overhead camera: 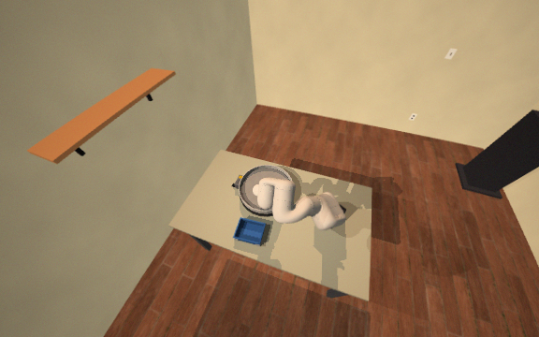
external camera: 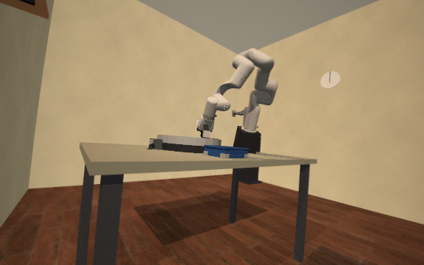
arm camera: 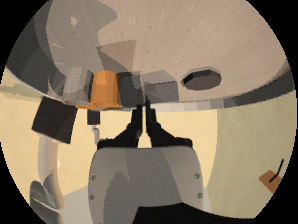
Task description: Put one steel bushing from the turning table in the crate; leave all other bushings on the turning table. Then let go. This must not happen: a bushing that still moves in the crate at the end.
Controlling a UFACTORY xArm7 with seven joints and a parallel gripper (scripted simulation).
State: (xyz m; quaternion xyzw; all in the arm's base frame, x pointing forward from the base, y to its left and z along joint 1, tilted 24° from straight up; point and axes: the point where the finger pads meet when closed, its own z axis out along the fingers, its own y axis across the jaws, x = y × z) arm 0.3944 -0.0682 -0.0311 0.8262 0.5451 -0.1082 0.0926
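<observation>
Right now the blue crate is 70 mm ahead of my hand, 330 mm to the left of it and 80 mm below it. Round my hand: round grey turning table (90 mm ahead, 20 mm to the right, 50 mm below).
</observation>
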